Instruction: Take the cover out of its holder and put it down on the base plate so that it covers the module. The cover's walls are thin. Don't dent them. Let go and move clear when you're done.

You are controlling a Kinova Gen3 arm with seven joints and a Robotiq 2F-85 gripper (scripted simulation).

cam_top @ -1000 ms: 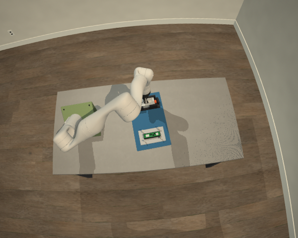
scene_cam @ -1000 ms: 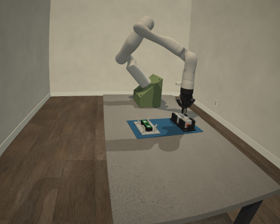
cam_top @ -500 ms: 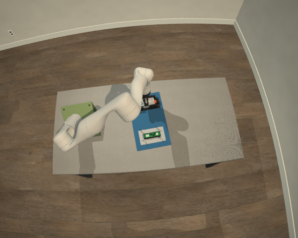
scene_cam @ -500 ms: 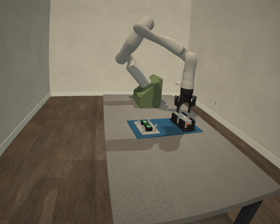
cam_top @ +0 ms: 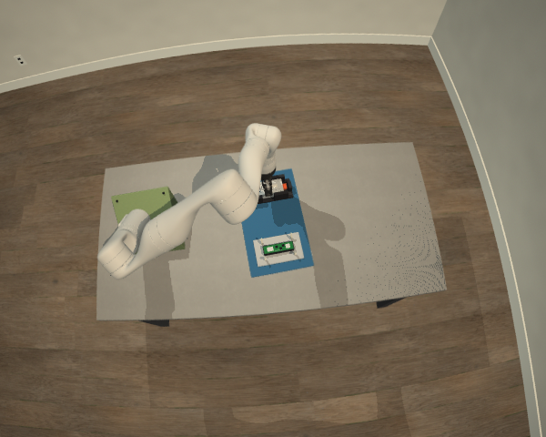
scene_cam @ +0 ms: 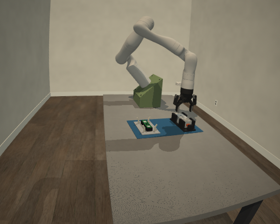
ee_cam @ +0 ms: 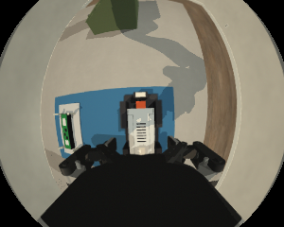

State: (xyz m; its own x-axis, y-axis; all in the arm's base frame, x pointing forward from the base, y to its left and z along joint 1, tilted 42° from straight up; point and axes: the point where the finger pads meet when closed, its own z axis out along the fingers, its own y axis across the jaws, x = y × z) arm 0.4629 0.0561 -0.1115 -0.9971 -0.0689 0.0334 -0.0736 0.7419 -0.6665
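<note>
The white cover is 60 mm below my hand.
</note>
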